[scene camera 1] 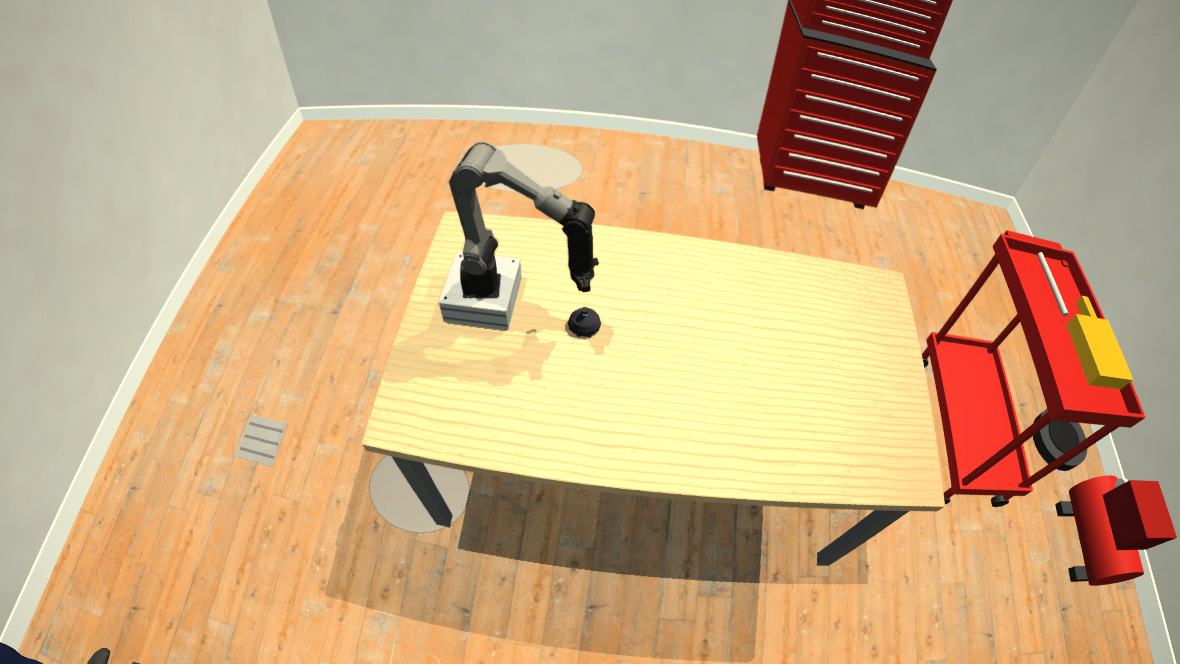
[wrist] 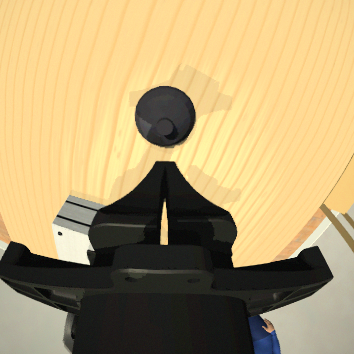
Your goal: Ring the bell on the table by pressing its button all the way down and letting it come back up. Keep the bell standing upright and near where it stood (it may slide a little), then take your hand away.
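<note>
The dark round bell (scene camera 1: 584,323) (wrist: 161,102) stands upright on the wooden table (scene camera 1: 742,371) (wrist: 280,60). Its small round button (scene camera 1: 584,313) (wrist: 165,126) stands up at the top of the dome. My gripper (scene camera 1: 585,289) (wrist: 164,173) is shut, its fingertips together with nothing between them. It points down and hangs above the bell, with a visible gap between the fingertips and the button, so they are apart.
The arm's white and grey base block (scene camera 1: 474,317) (wrist: 77,242) stands at the table's left part. A red cart (scene camera 1: 1046,359) with a yellow object (scene camera 1: 1099,346) stands beyond the table's right edge. A red drawer cabinet (scene camera 1: 845,123) stands behind. A person in blue (wrist: 265,335) shows in the wrist view.
</note>
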